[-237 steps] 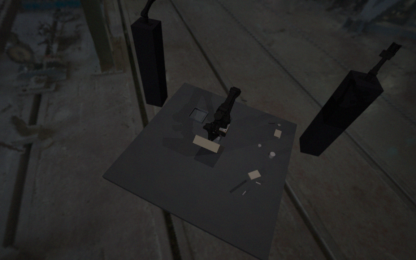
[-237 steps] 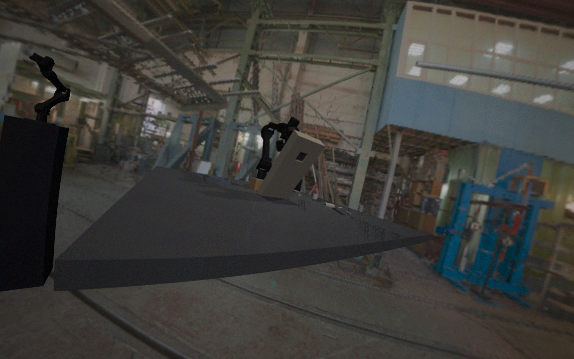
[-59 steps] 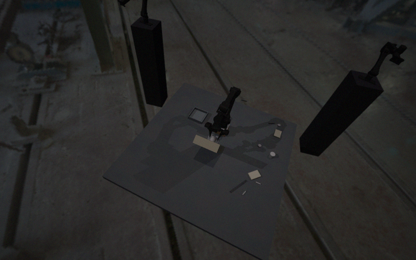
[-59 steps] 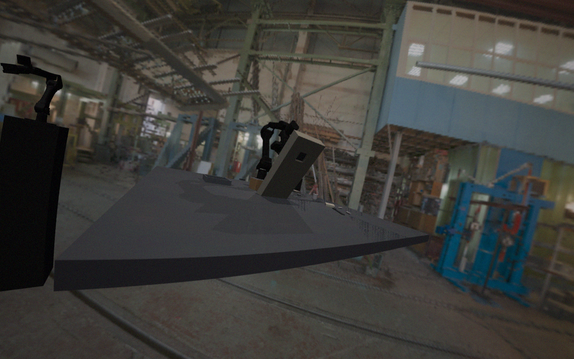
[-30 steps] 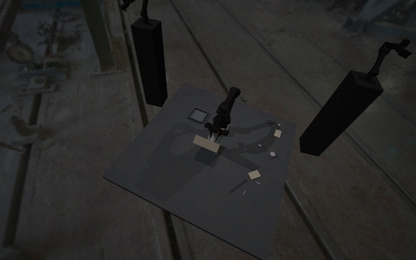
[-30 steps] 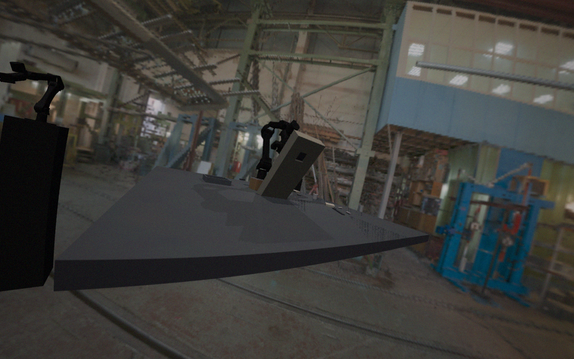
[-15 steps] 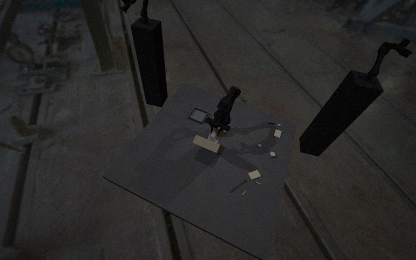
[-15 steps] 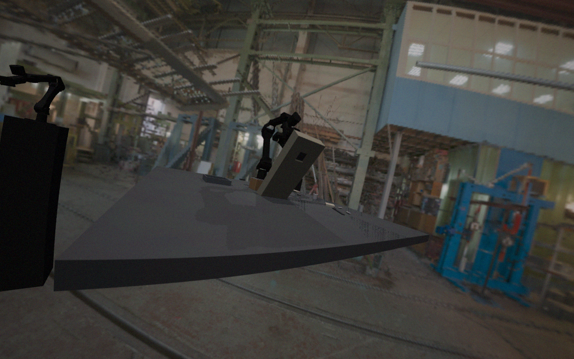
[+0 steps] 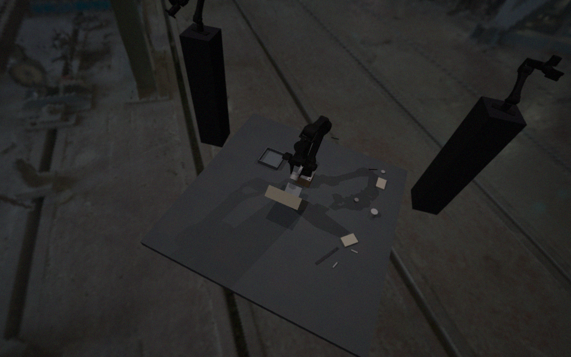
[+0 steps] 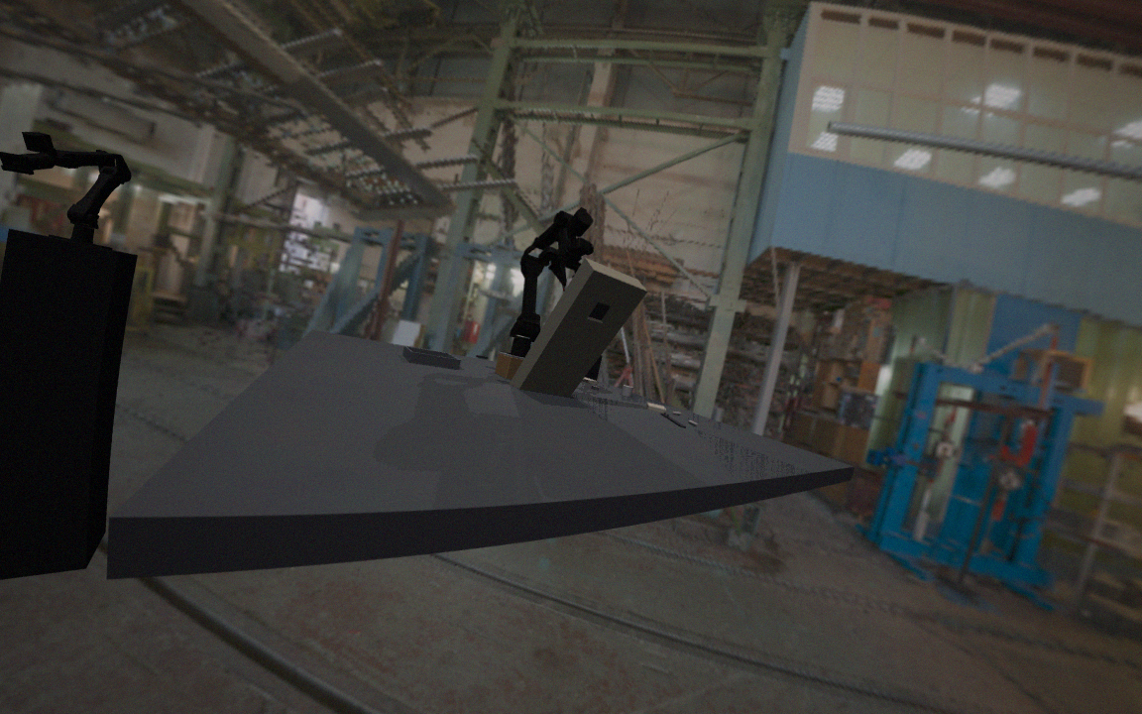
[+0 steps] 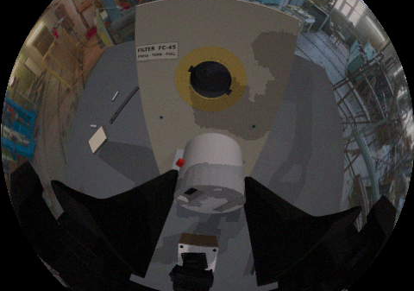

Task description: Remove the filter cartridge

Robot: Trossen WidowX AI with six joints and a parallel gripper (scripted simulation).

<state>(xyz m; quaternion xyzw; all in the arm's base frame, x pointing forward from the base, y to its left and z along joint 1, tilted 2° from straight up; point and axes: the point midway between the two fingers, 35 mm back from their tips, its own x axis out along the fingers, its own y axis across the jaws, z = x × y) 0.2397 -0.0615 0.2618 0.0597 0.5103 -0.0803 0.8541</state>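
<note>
The grey square tray is 36 cm behind my gripper tip, 31 cm below it and 21 cm to the right of it. Also, from my gripper tip: round filter cartridge: right at my gripper tip.
</note>
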